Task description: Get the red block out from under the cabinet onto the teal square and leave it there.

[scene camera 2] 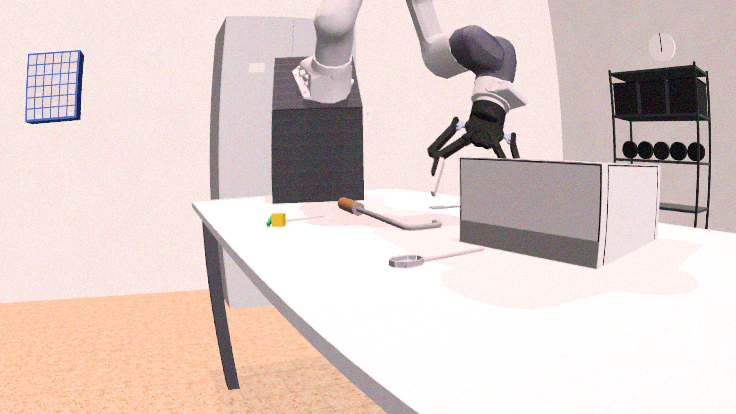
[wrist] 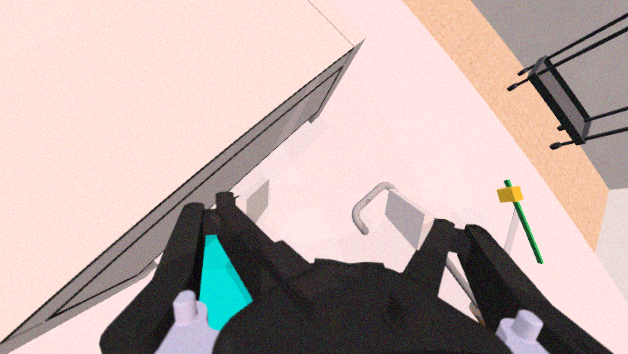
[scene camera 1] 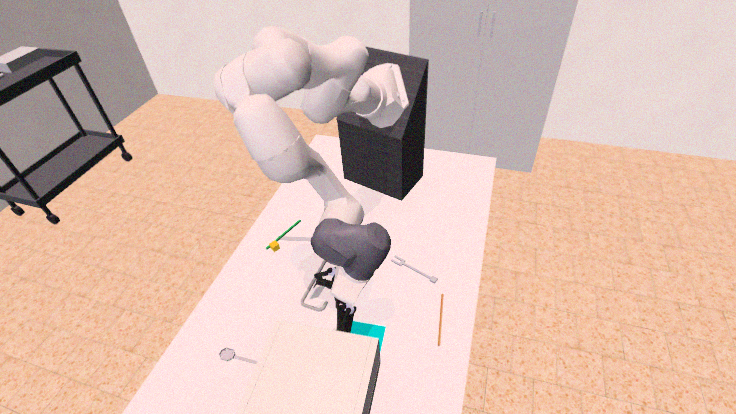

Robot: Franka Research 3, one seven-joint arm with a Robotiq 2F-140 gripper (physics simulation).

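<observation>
The cabinet [scene camera 1: 313,370] [scene camera 2: 530,200] [wrist: 150,100] is a pale box standing on the white table. The red block does not show in any view. The teal square [scene camera 1: 369,331] [wrist: 220,290] lies at the cabinet's edge, partly hidden by the cabinet and my gripper. My gripper [scene camera 1: 330,304] [wrist: 328,197] is open and empty, above the table beside the cabinet; in scene camera 2 one finger passes behind the cabinet. A grey hooked rod [scene camera 1: 307,298] [scene camera 2: 383,217] [wrist: 357,210] with an orange-brown handle lies below and beside the gripper, untouched by the fingers as far as I can see.
A yellow cube [scene camera 1: 274,246] [scene camera 2: 278,219] [wrist: 510,194] sits by a green stick [scene camera 1: 290,229] [wrist: 529,232]. A round-headed tool [scene camera 1: 226,354] [scene camera 2: 406,261] lies beside the cabinet. A fork-like tool [scene camera 1: 416,270] and an orange stick [scene camera 1: 440,319] lie on the other side.
</observation>
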